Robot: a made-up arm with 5 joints. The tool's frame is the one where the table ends. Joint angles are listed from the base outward.
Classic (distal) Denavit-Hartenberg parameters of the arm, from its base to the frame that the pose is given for. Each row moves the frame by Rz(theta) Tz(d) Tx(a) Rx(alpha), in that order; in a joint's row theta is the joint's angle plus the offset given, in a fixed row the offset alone. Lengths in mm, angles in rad.
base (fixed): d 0, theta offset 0, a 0, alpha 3.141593
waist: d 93.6, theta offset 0, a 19.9, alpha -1.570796
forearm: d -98.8, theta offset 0, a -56.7, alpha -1.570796
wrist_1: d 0, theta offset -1.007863, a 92.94, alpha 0
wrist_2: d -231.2, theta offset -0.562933, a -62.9, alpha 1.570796
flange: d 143.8, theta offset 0, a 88.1, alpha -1.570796
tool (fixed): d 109.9, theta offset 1.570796, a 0, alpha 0
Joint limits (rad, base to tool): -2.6..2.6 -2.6..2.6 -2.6..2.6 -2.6..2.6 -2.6..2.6
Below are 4 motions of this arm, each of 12 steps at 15 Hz.
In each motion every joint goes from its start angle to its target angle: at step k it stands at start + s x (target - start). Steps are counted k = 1, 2, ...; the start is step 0. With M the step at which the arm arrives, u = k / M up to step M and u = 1 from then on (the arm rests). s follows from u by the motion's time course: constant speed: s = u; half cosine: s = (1 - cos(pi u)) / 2; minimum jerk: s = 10 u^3 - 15 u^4 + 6 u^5.
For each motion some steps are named. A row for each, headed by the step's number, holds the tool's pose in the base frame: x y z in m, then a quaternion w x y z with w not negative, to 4 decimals.
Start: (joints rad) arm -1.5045 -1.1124 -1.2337 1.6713 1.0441
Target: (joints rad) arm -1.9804 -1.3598 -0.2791 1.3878 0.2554
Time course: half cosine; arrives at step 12
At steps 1, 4, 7, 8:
1: -0.0748 -0.1930 0.1247 0.2782 -0.4663 0.0500 0.8383
4: 0.0048 -0.1670 0.1136 0.2235 -0.3969 0.1339 0.8801
7: 0.1003 -0.1040 0.0615 0.1106 -0.3109 0.2963 0.8963
8: 0.1205 -0.0833 0.0379 0.0708 -0.2918 0.3515 0.8867

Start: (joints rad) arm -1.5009 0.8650 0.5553 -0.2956 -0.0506
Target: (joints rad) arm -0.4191 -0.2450 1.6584 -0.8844 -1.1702
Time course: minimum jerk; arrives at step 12
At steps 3, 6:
3: 0.0245 0.0419 -0.2574 0.5957 0.2381 -0.2553 0.7234
6: 0.0369 0.0076 -0.2924 0.6867 0.2519 0.0562 0.6796

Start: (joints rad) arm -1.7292 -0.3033 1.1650 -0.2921 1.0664
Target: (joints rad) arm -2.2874 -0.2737 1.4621 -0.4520 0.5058
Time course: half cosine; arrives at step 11
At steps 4, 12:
4: -0.0205 -0.1450 -0.1460 0.1188 -0.1343 -0.3087 0.9341
12: 0.0266 -0.0892 -0.1602 0.0950 0.0594 0.1411 -0.9836

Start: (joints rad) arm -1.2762 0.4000 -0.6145 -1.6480 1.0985
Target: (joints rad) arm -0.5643 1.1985 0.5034 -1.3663 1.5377
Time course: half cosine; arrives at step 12
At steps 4, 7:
4: 0.0017 0.2201 -0.1058 0.8894 -0.2558 0.1991 -0.3223
7: -0.0130 0.2743 -0.0731 0.9163 -0.2482 0.0046 -0.3144

